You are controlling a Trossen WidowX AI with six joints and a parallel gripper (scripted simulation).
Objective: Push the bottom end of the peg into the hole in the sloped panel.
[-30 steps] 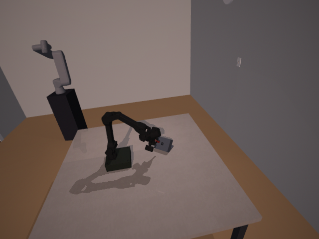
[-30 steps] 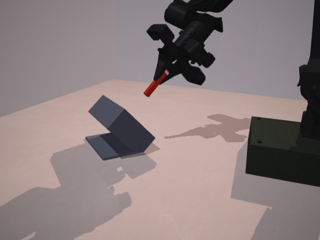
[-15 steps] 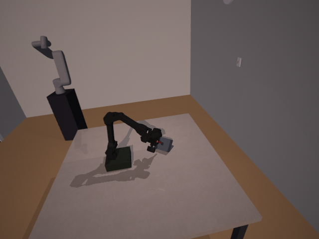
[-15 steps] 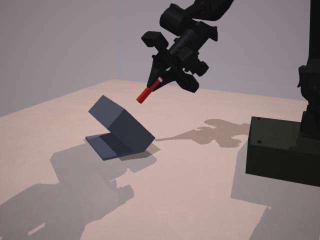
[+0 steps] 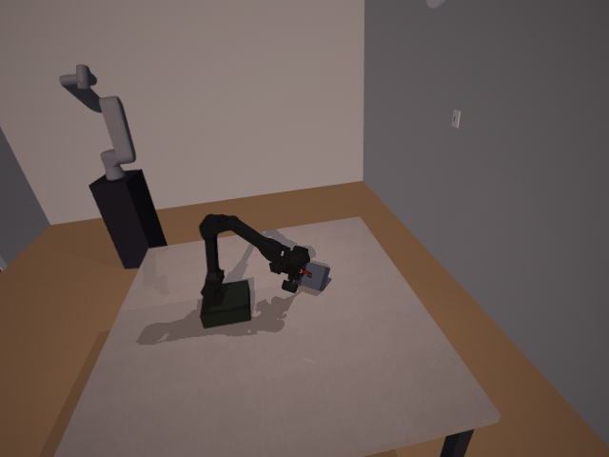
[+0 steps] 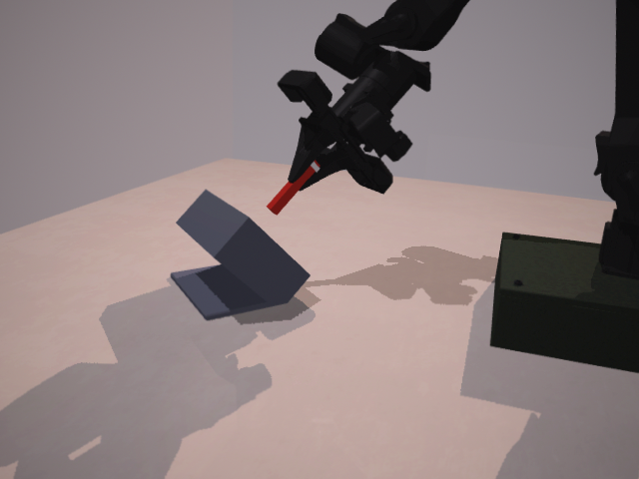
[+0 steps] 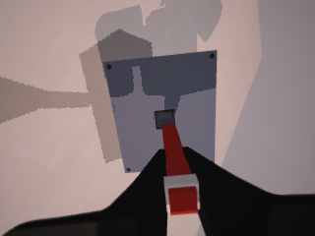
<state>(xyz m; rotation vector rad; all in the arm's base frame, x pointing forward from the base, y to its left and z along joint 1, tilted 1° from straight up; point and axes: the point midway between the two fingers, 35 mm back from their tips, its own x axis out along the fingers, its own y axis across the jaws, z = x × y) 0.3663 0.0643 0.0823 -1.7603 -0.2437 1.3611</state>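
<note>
My gripper tip is now 70 mm above the sloped grey panel, 60 mm to the right of it and 40 mm short of it. Also, from my gripper tip: red square peg 10 mm to the right, 10 mm behind, 10 mm above.
</note>
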